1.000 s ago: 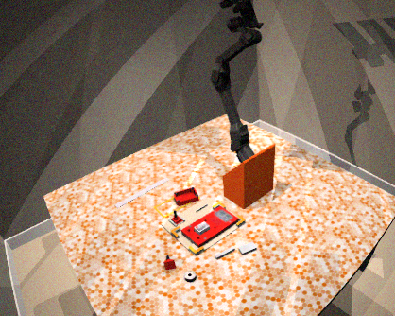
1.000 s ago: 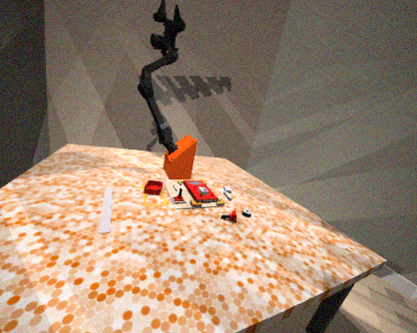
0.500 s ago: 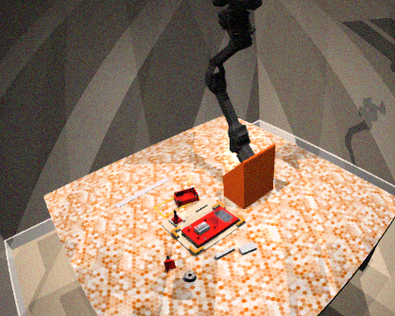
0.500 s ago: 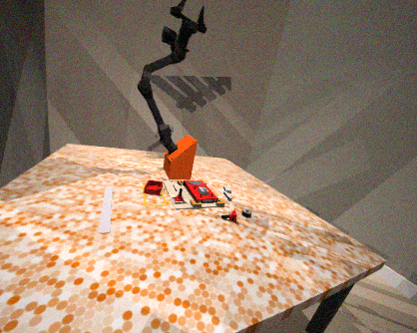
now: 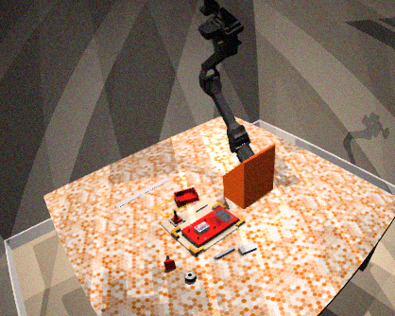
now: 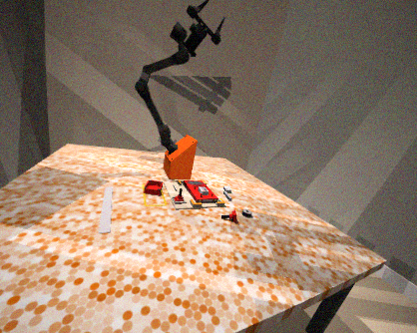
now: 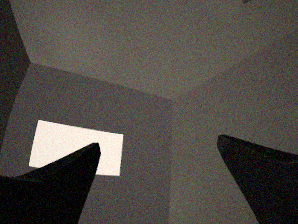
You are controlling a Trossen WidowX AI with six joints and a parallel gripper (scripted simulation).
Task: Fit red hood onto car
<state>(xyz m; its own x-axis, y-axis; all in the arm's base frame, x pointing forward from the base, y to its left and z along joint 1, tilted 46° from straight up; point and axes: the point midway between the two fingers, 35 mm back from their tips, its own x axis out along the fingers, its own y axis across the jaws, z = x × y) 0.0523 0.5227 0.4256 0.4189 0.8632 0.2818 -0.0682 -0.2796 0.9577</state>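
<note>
Right now the red hood is 100 mm ahead of my gripper tip, 170 mm to the right of it and 810 mm below it. Round my gripper tip: grey engine block: 150 mm ahead, 60 mm to the left, 800 mm below; dark wheel: 290 mm ahead, 220 mm to the left, 810 mm below; white strip: 250 mm ahead, 330 mm to the right, 820 mm below.
</note>
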